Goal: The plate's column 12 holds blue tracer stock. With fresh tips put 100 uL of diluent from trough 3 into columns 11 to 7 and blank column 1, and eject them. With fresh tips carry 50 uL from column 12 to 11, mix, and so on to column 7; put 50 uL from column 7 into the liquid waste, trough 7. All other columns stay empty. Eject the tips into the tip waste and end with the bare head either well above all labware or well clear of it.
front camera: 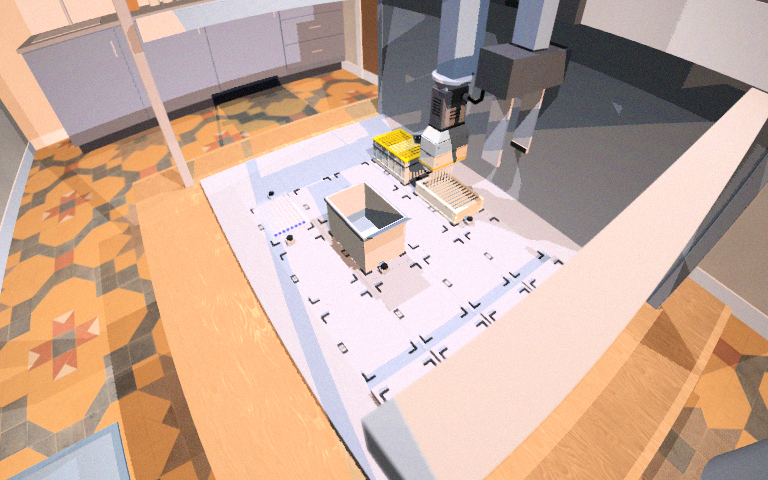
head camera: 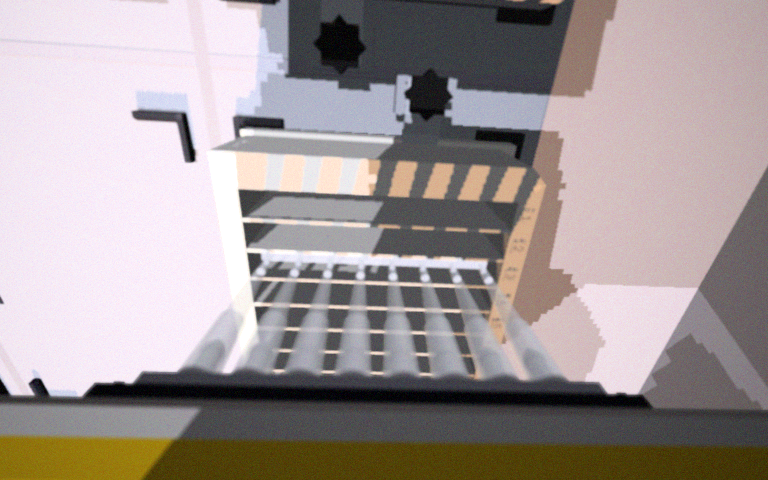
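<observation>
The pipetting head (front camera: 444, 141) (head camera: 362, 421) is low over the trough block (front camera: 465, 213) (head camera: 228, 237) and carries a row of eight clear tips (front camera: 440, 173) (head camera: 353, 339). In the head view their lower ends are inside the compartment beside the third wall label, at a pale band (head camera: 376, 262); exact depth is unclear. The plate (front camera: 281, 210) shows one blue column at its near edge; the other columns look pale. The yellow tip rack (front camera: 396, 141) stands behind-left of the troughs, partly hidden by the head. The parked plate gripper (front camera: 509, 156) is open and empty.
A tall open bin (front camera: 384, 246) stands between the plate and the trough block. Small black knobs (front camera: 289, 238) (head camera: 428, 94) and black corner brackets (front camera: 321, 316) (head camera: 184, 133) are on the deck. A thick pale beam (front camera: 566, 316) crosses the front right.
</observation>
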